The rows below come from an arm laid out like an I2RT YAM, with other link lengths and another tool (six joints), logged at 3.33 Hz.
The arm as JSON. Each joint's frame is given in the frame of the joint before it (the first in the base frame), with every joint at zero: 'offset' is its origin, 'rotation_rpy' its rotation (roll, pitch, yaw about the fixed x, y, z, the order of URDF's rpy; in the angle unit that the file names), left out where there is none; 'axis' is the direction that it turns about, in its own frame. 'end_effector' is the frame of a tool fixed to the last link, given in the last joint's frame.
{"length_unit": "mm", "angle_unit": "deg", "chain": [
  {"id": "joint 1", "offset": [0.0, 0.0, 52.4], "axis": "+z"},
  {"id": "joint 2", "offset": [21.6, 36.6, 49.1], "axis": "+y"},
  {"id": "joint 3", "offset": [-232.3, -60.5, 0.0], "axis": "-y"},
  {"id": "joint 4", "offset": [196.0, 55.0, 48.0], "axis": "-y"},
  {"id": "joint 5", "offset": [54.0, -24.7, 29.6], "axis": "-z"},
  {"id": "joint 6", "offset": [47.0, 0.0, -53.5], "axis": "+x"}
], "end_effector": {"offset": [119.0, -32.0, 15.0], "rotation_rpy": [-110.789, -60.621, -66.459]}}
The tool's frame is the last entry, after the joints.
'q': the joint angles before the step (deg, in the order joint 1, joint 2, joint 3, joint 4, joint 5, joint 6). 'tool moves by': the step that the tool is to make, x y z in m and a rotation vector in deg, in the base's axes. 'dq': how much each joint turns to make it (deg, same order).
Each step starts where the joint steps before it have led.
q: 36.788 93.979 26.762 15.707 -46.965 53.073
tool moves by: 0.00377 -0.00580 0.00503 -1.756 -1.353 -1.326
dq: -0.210 -3.160 0.642 -4.275 2.432 -0.710
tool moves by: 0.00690 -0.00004 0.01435 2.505 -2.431 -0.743
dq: -1.471 -3.729 -0.294 -0.170 -0.932 -0.244
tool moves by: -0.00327 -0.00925 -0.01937 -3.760 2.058 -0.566
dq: -0.345 3.771 -0.567 -0.513 1.621 -1.437
